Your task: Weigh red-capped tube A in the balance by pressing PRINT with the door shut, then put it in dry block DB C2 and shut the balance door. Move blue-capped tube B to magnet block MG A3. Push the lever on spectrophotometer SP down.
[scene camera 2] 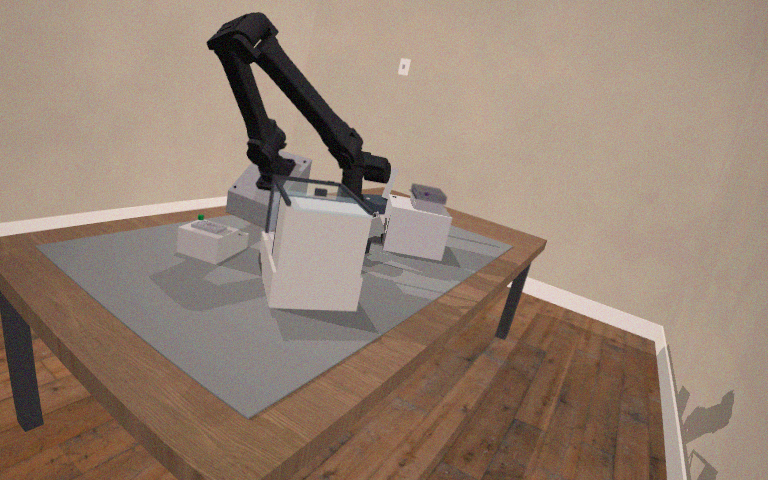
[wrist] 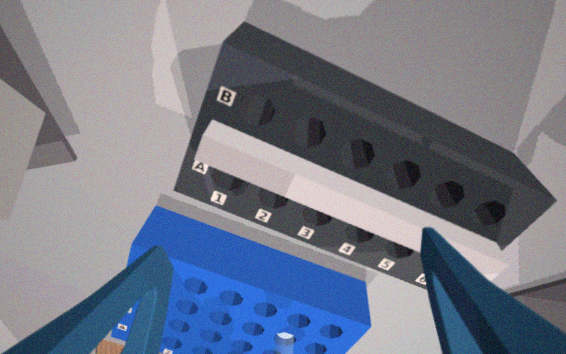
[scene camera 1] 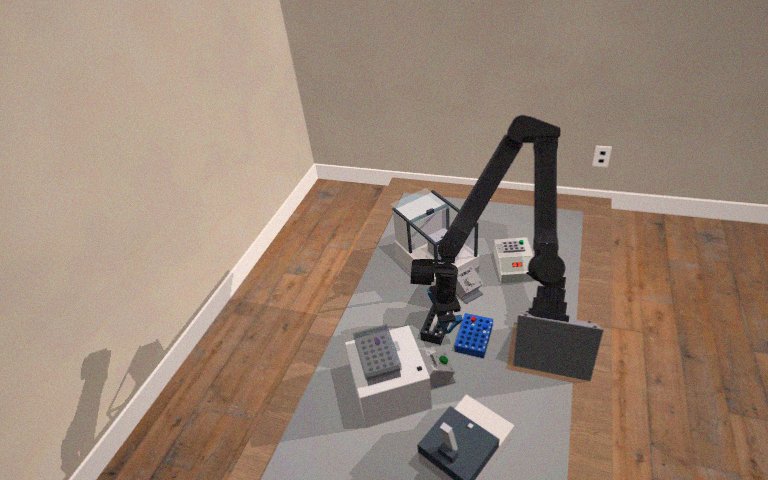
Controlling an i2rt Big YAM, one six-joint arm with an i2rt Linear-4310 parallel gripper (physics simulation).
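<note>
My gripper (scene camera 1: 445,322) (wrist: 287,248) is open and empty, low over the black magnet block MG (scene camera 1: 432,332) (wrist: 345,115) and beside the blue tube rack (scene camera 1: 474,342) (wrist: 250,267). A red-capped tube (scene camera 1: 473,319) stands in the rack in scene camera 1. A clear tube top (wrist: 285,336) shows in the wrist view; its cap is out of view. I cannot make out the blue cap. Magnet block holes A1 to A5 show no tube. The balance (scene camera 1: 406,237) (scene camera 2: 318,260) has glass panels; its door state is unclear. The lever (scene camera 1: 448,435) (scene camera 2: 390,182) on spectrophotometer SP (scene camera 1: 461,447) stands up.
A grey block (scene camera 1: 378,359) (scene camera 2: 428,195) with a purple cap lies on a white box (scene camera 1: 396,399) (scene camera 2: 417,229). A keypad box (scene camera 1: 512,261) (scene camera 2: 210,240) stands right of the balance. A small green-button unit (scene camera 1: 441,370) and a dial unit (scene camera 1: 470,284) stand near the arm.
</note>
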